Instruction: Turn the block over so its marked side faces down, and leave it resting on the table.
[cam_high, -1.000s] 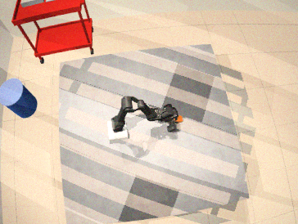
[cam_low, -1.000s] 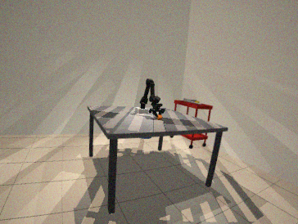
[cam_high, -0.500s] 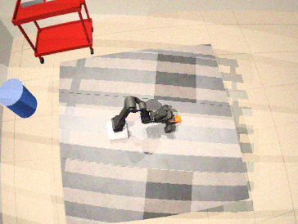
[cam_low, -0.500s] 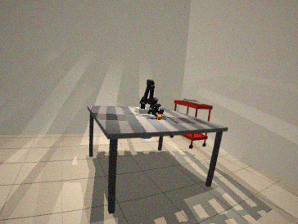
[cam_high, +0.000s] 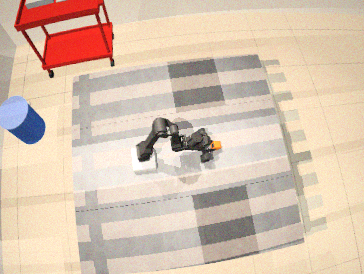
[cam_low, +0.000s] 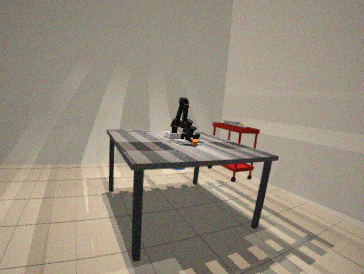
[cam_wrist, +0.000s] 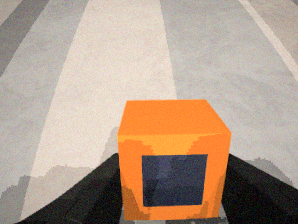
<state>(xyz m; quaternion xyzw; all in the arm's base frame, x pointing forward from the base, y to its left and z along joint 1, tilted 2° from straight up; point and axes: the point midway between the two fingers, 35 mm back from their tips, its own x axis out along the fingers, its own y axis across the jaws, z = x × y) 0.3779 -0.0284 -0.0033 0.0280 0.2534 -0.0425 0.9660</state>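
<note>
My gripper tip is 1 cm past the orange block.
</note>
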